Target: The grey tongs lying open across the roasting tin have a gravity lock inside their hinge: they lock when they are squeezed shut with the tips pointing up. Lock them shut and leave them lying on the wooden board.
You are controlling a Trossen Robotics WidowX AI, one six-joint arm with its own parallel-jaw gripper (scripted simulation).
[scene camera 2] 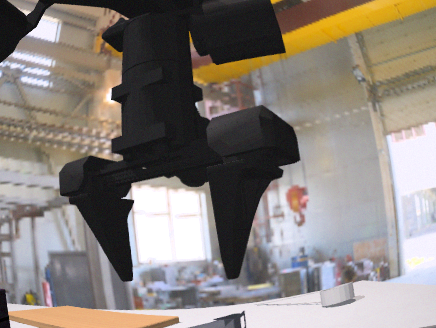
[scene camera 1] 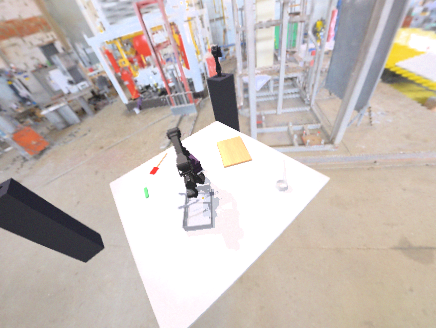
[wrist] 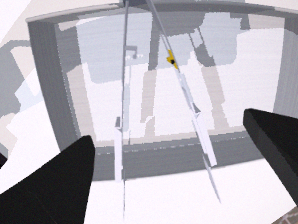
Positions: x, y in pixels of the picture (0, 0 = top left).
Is my gripper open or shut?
Open.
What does my gripper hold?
Nothing.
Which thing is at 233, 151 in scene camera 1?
A wooden board.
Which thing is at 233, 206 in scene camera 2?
My gripper.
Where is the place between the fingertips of my gripper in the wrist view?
170, 129
